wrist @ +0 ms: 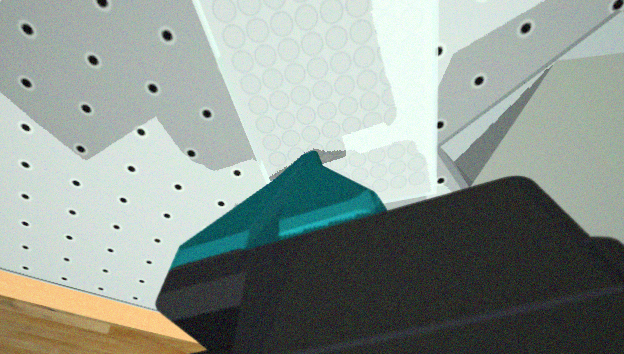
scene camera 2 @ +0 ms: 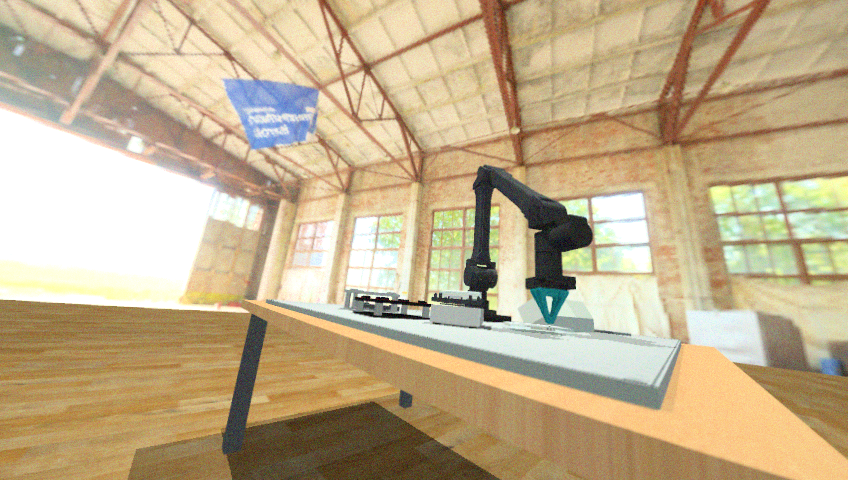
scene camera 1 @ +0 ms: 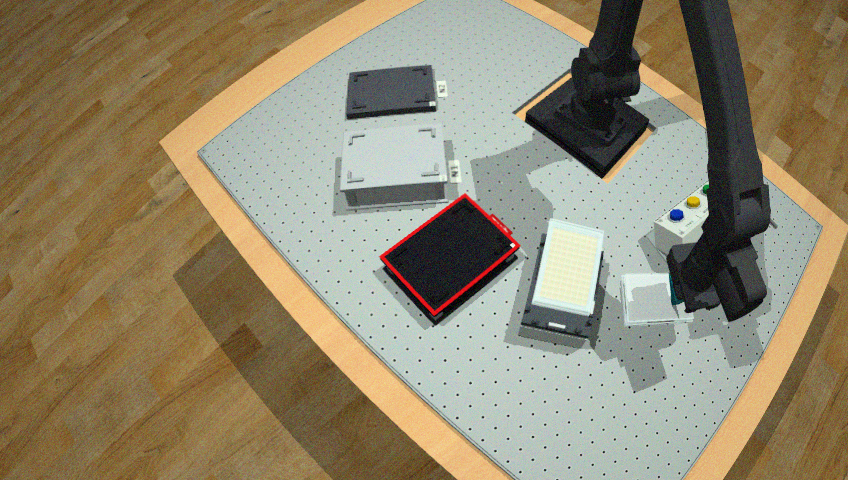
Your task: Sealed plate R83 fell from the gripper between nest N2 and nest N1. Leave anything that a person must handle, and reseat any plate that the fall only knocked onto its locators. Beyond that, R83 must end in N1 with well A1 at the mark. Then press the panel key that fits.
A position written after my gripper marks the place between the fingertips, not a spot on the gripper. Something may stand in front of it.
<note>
My gripper (scene camera 1: pixel 674 303) is shut and holds nothing. Also in view: a well plate R83 (scene camera 1: pixel 646 297). I also see a black plate with red rim (scene camera 1: pixel 453 252).
The well plate R83 is seen too in the wrist view (wrist: pixel 361 90). My gripper shows as well in the wrist view (wrist: pixel 314 164) and in scene camera 2 (scene camera 2: pixel 549 323).
</note>
